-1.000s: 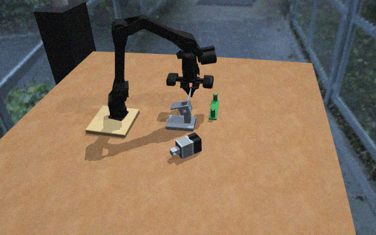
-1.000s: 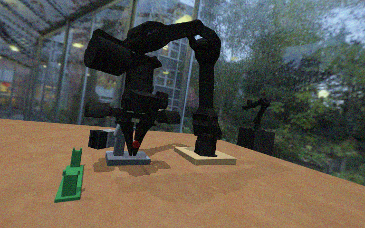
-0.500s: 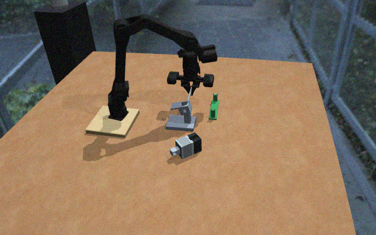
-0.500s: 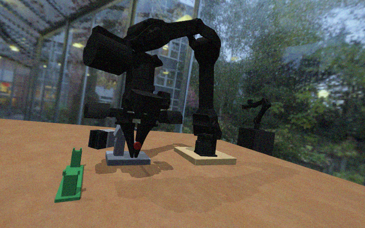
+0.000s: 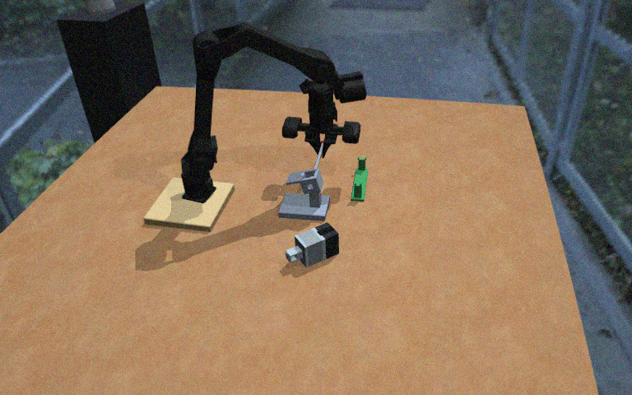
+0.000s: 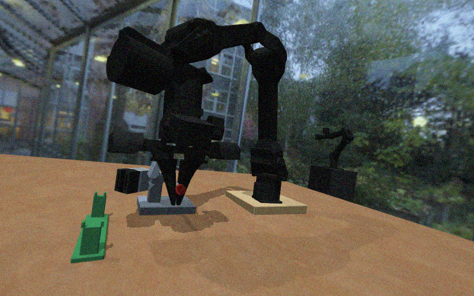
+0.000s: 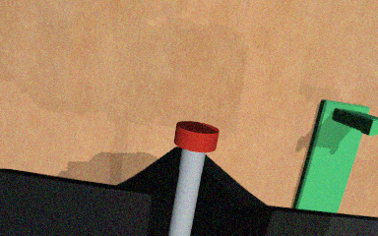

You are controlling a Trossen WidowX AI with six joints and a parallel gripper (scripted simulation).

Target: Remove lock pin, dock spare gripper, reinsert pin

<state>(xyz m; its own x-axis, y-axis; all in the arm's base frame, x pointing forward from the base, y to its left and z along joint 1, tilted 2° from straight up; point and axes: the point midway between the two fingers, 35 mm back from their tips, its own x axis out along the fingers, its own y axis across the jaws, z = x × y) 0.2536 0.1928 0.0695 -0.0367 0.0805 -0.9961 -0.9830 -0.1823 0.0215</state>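
Now: the green cradle 11 cm ahead of my gripper tip, 2 cm to the right of it and 3 cm below it. The rest, counted from my gripper tip: socket (2 cm ahead, 15 cm to the right); then spare gripper (8 cm ahead, 30 cm to the right, 3 cm below).
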